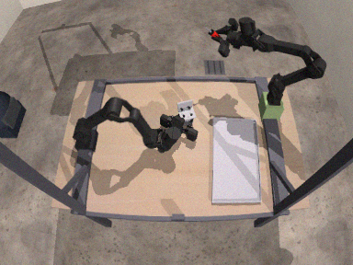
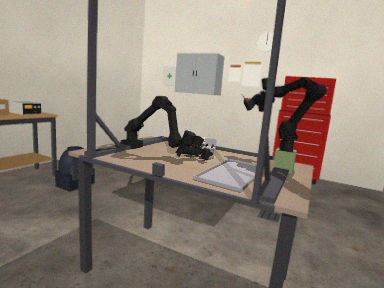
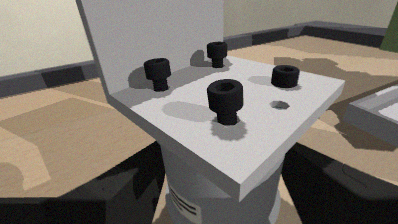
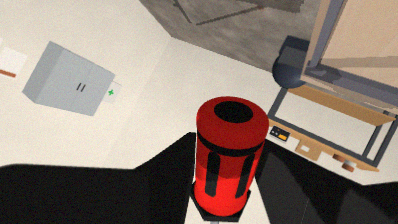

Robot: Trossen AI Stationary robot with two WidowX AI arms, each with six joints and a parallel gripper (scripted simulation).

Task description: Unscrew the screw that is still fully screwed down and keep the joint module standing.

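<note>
Right now the red screwdriver is 10 mm ahead of my right hand, 30 mm to the left of it and 10 mm above it. Round my right hand: dark frame rail 60 mm ahead, 180 mm to the left, 330 mm below; then joint module 210 mm behind, 190 mm to the left, 310 mm below; then l-shaped bracket 200 mm behind, 190 mm to the left, 270 mm below.
My left hand is 2 cm to the left of the joint module, 2 cm short of it and 1 cm above it. From my left hand the other things lie so: shallow grey tray: 22 cm behind, 20 cm to the right, 3 cm below; dark frame rail: 28 cm ahead, 3 cm to the right, 3 cm below; l-shaped bracket: 4 cm above, 2 cm to the right, 2 cm ahead.
</note>
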